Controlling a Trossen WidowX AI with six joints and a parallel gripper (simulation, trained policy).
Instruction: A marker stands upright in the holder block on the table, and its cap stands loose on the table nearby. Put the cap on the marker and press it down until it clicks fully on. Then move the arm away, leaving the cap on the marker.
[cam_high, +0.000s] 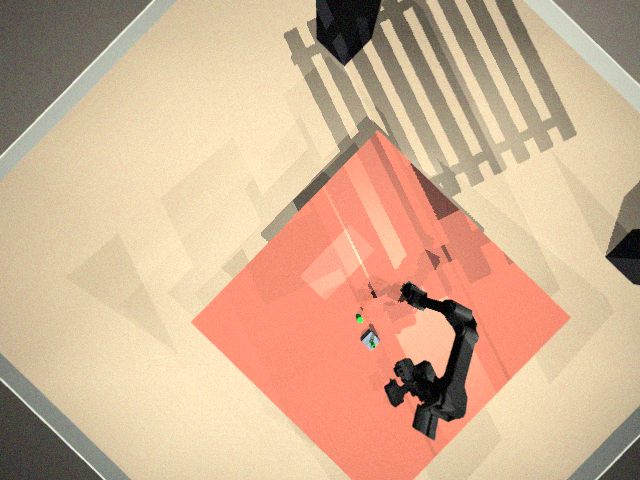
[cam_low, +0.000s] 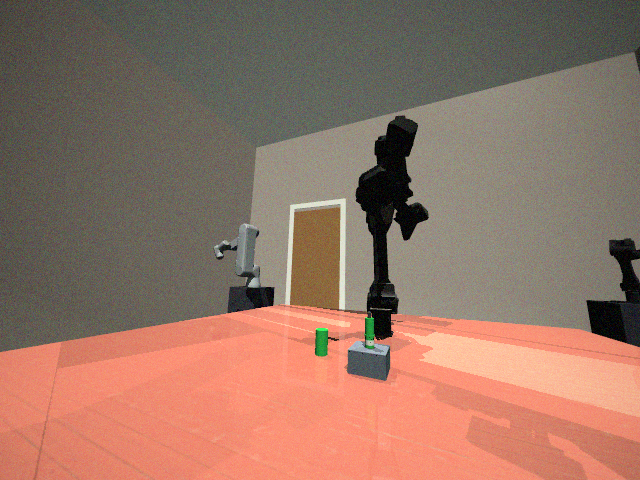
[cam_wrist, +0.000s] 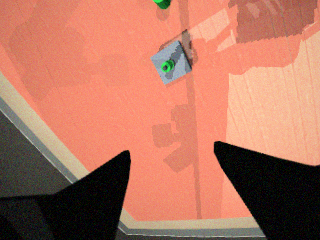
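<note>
Now: the green cap 230 mm below my gripper tip, 160 mm to the right of it and 20 mm behind it. Round my gripper tip: grey holder block (230 mm below, 50 mm to the right, 10 mm ahead).
</note>
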